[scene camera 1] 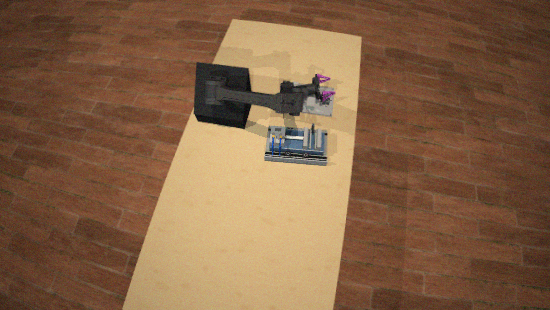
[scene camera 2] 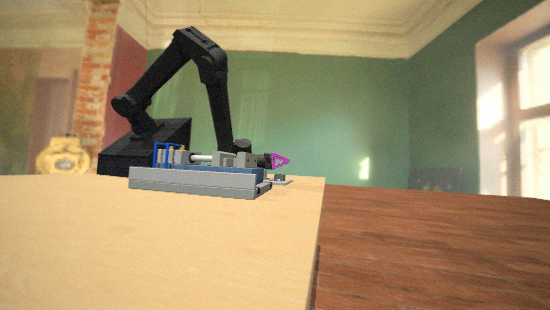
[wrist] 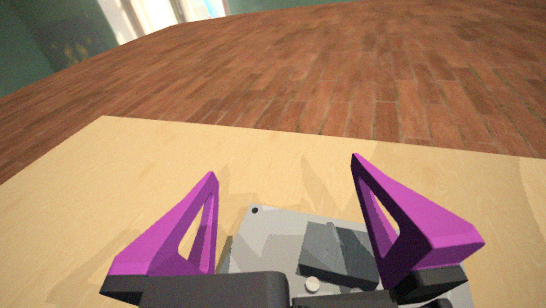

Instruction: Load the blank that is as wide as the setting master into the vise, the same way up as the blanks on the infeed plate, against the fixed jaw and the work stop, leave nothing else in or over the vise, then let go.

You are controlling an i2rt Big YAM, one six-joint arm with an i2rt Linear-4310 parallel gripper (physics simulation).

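My gripper is open, with magenta fingers spread wide over the infeed plate. A dark grey blank lies flat on the plate, beside a pale round pin. In the wrist view it is beyond the hand, nearer the right finger, which hides part of its right side. The vise stands beside the plate with grey jaws. A small grey piece shows at the jaws; I cannot tell what it is. The setting master cannot be made out.
Blue upright frames with yellow parts stand at the vise's end nearer the arm base. The arm reaches past the vise. The wooden table's edge runs beyond the plate, with the brick-patterned floor past it.
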